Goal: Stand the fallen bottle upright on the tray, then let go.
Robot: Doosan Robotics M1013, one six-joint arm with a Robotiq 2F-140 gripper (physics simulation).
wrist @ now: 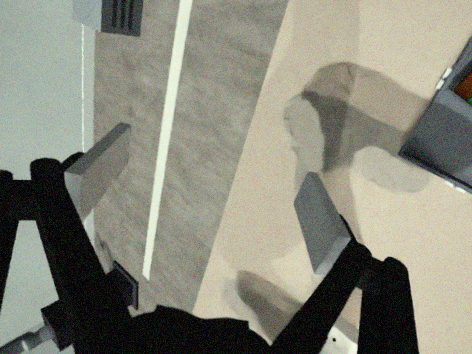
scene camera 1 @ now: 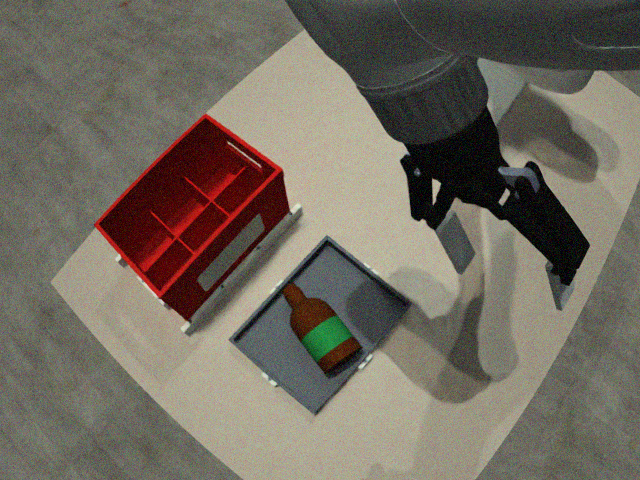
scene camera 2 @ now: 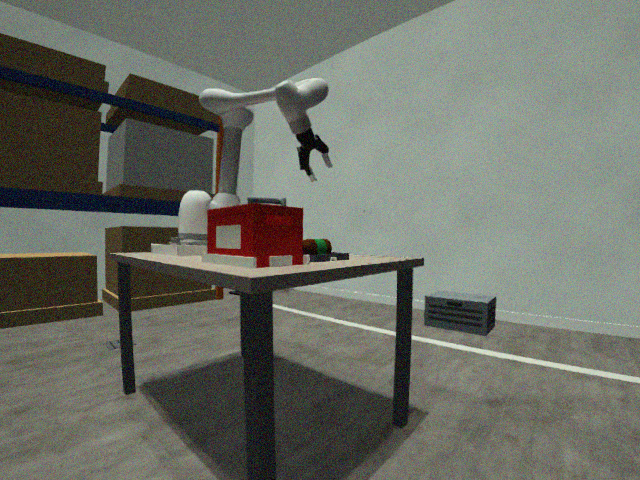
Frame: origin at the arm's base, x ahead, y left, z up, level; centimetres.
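Seen in the pictures: gripper, between the fingertips: [wrist: 218,166] [scene camera 1: 513,279] [scene camera 2: 322,173]; arm's base, origin of its link: [scene camera 2: 193,245].
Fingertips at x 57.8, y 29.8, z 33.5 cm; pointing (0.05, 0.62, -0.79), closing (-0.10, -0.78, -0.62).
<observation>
Pixels of each thing's top centre, then the offset from my fingertips to it.
- brown bottle, centre of its top: [scene camera 1: 314,319] [scene camera 2: 309,239] dy -20.4, dx +8.7, dz -30.1 cm
- grey tray, centre of its top: [scene camera 1: 320,323] [scene camera 2: 308,252] dy -20.1, dx +7.8, dz -35.5 cm
- red divided box, centre of its top: [scene camera 1: 181,197] [scene camera 2: 253,209] dy -46.8, dx +5.8, dz -20.5 cm
A brown bottle [scene camera 1: 310,315] [scene camera 2: 311,245] with a green label lies on its side in the grey tray [scene camera 1: 268,356] [scene camera 2: 340,256]. In scene camera 1 its neck points to the upper left, near the tray's wall, and its base is near the lower right wall. In the wrist view a small part of the bottle [wrist: 466,89] shows at the right edge, in the tray [wrist: 440,135]. My gripper [scene camera 1: 509,281] [scene camera 2: 321,171] [wrist: 218,166] is open and empty. It hangs tilted, high above the table and off to one side of the tray.
A red divided box [scene camera 1: 242,206] [scene camera 2: 232,235] stands on the table [scene camera 1: 180,413] [scene camera 2: 330,276] beside the tray, on the side away from the gripper. A grey crate [scene camera 2: 460,312] stands on the floor by the wall. Shelves with boxes stand behind the arm.
</observation>
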